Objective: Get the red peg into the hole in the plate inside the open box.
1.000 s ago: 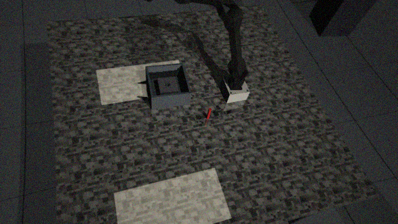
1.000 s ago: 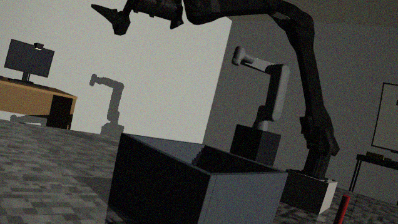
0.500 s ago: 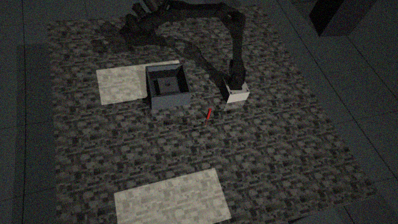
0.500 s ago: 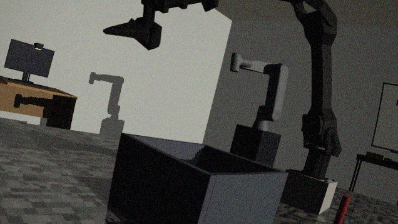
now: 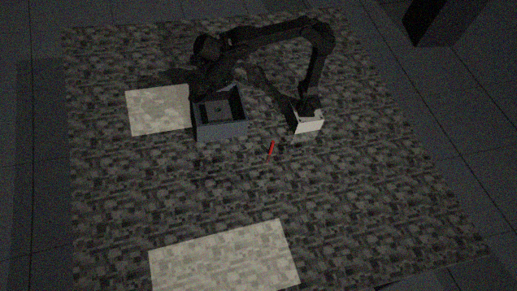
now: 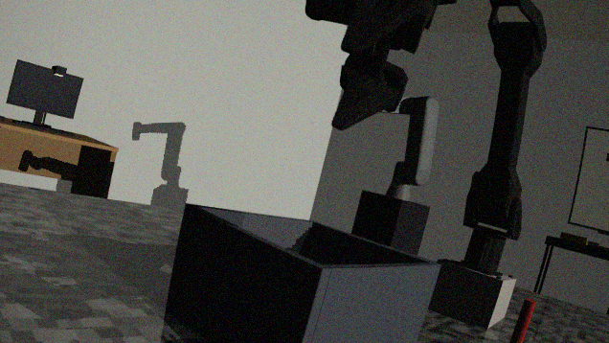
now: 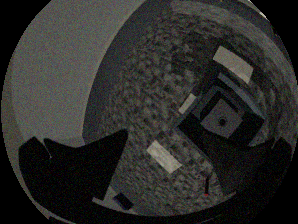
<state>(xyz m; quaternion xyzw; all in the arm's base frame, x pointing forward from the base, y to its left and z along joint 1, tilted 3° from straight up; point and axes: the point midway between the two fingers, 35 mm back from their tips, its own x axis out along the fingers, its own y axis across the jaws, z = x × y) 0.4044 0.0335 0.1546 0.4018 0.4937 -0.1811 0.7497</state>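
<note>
My gripper tip is 260 mm past the red peg, 180 mm above it and 100 mm to the right of it. From my gripper tip the other things lie so: plate 170 mm below, 80 mm behind, 70 mm to the right; grey box 190 mm below, 80 mm behind, 70 mm to the right.
</note>
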